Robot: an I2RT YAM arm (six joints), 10 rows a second.
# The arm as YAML. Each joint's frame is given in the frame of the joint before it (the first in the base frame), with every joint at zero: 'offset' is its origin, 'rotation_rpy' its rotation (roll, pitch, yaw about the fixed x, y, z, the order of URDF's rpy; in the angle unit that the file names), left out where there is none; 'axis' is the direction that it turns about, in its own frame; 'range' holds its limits. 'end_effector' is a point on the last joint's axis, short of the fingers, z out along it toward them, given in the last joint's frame.
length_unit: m
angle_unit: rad
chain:
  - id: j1
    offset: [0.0, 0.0, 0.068]
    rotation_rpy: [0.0, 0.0, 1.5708]
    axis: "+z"
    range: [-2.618, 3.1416]
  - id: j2
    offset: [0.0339, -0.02, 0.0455]
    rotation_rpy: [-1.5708, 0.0, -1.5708]
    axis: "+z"
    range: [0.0, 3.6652]
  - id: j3
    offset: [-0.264, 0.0, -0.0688]
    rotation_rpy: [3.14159, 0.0, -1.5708]
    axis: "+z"
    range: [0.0, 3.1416]
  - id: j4
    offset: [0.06, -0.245, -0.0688]
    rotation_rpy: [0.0, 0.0, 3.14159]
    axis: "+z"
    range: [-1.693, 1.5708]
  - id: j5
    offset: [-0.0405, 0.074, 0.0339]
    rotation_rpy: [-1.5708, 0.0, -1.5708]
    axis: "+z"
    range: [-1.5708, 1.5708]
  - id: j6
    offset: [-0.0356, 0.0, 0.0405]
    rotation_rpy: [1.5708, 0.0, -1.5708]
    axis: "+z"
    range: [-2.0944, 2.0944]
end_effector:
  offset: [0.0, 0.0, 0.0]
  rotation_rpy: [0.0, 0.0, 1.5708]
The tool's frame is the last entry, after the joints.
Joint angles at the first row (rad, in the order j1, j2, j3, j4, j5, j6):
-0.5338, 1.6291, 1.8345, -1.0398, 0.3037, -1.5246
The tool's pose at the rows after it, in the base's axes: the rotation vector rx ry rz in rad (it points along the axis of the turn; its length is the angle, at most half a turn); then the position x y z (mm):
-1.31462 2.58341 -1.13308 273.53 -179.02 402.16
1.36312 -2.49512 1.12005 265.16 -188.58 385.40
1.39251 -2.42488 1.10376 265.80 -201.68 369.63
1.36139 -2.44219 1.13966 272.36 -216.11 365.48
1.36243 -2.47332 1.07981 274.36 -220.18 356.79
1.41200 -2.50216 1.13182 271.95 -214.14 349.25
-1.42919 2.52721 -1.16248 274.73 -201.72 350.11
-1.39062 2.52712 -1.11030 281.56 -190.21 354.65
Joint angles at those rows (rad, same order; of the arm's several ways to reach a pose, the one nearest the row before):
-0.5430, 1.6154, 1.8210, -1.0998, 0.3419, -1.6058
-0.5751, 1.5908, 1.7261, -1.0497, 0.4049, -1.7147
-0.6058, 1.5999, 1.6676, -0.9790, 0.4172, -1.7931
-0.6304, 1.6366, 1.6811, -0.9250, 0.4050, -1.7949
-0.6381, 1.6598, 1.6829, -0.9465, 0.3866, -1.7763
-0.6335, 1.6139, 1.5941, -0.8623, 0.3316, -1.7809
-0.6030, 1.5846, 1.5616, -0.8344, 0.2945, -1.7428
-0.5646, 1.5938, 1.5967, -0.8849, 0.2854, -1.6737

